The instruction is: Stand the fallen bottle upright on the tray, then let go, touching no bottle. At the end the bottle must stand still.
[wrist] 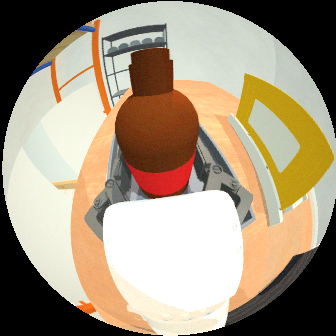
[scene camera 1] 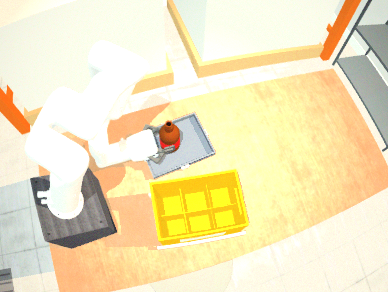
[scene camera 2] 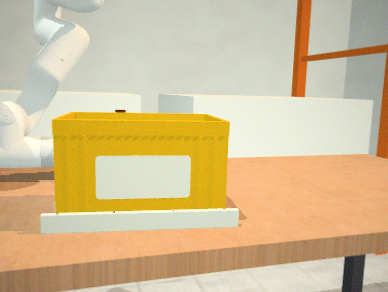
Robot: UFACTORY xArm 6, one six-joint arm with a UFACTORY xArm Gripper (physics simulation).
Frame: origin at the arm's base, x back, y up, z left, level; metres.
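Where they show: arm's base, origin of its link: (scene camera 1: pixel 65 200).
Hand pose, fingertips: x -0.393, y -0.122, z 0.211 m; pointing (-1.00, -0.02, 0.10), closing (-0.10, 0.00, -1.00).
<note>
Things, the pixels of their top centre, and the offset from my fingertips. "*": a spot on its surface instead. Level surfaces: height alone.
- brown bottle with a red label, centre of its top: (wrist: pixel 148 50) (scene camera 1: pixel 168 123) dx +0.007, dy +0.107, dz -0.001 m
- grey tray, centre of its top: (wrist: pixel 166 162) (scene camera 1: pixel 174 143) dx -0.009, dy -0.037, dz -0.006 m
- bottle's dark top, a spot on its surface: (scene camera 2: pixel 120 111) * dx +0.007, dy +0.104, dz -0.014 m
- yellow crate with several compartments, centre of its top: (scene camera 2: pixel 142 116) (wrist: pixel 299 108) (scene camera 1: pixel 198 204) dx -0.029, dy +0.112, dz -0.293 m
- wooden table, height of its surface: dy -0.063 m
- white strip, a spot on its surface: (scene camera 2: pixel 140 221) * dx -0.019, dy -0.048, dz -0.397 m
The brown bottle with a red label (scene camera 1: pixel 170 135) (wrist: pixel 157 125) is upright over the grey tray (scene camera 1: pixel 194 144) (wrist: pixel 212 145), near the tray's robot-side edge. In scene camera 2 the bottle's dark top (scene camera 2: pixel 120 111) shows above the crate's rim. My gripper (scene camera 1: pixel 166 139) (wrist: pixel 159 149) is shut on the bottle, coming in from the side with one finger on each side at the red label. The bottle's base is mostly hidden, so I cannot tell if it touches the tray floor. My fingers are hidden in scene camera 2.
A yellow crate with several compartments (scene camera 1: pixel 194 178) (scene camera 2: pixel 141 145) (wrist: pixel 312 142) stands on the wooden table (scene camera 1: pixel 290 135) (scene camera 2: pixel 310 195) beside the tray, with a white strip (scene camera 2: pixel 140 221) along its outer side. A grey shelf rack stands beyond the table's far end.
</note>
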